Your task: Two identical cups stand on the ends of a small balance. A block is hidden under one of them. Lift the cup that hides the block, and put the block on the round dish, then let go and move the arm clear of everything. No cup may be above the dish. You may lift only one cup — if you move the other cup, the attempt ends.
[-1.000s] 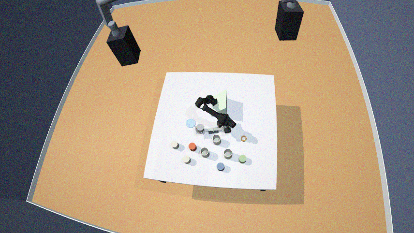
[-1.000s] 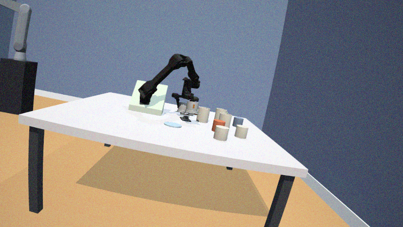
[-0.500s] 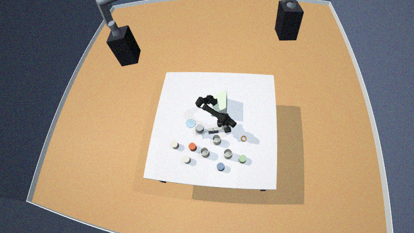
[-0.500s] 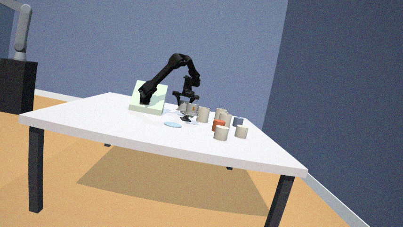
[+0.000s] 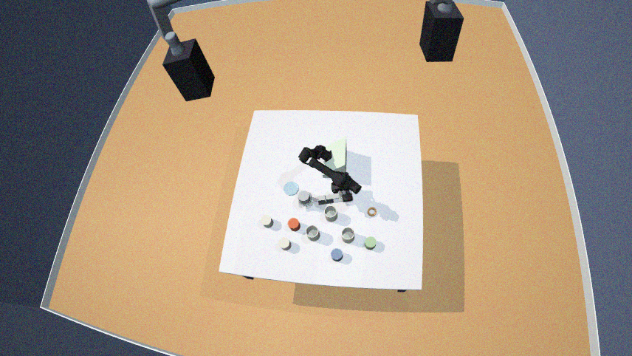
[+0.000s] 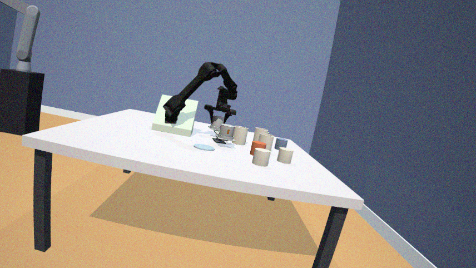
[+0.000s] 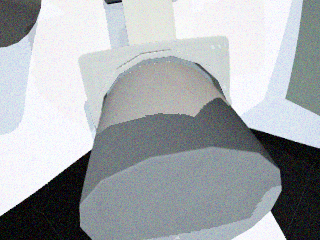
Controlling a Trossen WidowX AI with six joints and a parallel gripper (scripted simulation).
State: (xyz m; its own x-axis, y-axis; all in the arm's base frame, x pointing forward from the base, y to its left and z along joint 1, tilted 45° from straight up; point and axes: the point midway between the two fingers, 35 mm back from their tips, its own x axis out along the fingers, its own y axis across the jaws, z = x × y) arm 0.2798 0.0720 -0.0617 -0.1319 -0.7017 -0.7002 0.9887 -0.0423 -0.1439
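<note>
The teal block lies 10 mm to the right of my gripper tip and 10 mm below it. Also, from my gripper tip: orange cylinder 180 mm ahead, 360 mm to the right, 40 mm below; then grey cup 20 mm to the left, 10 mm above; then pale blue dish 100 mm behind, 360 mm to the right, 70 mm below.
</note>
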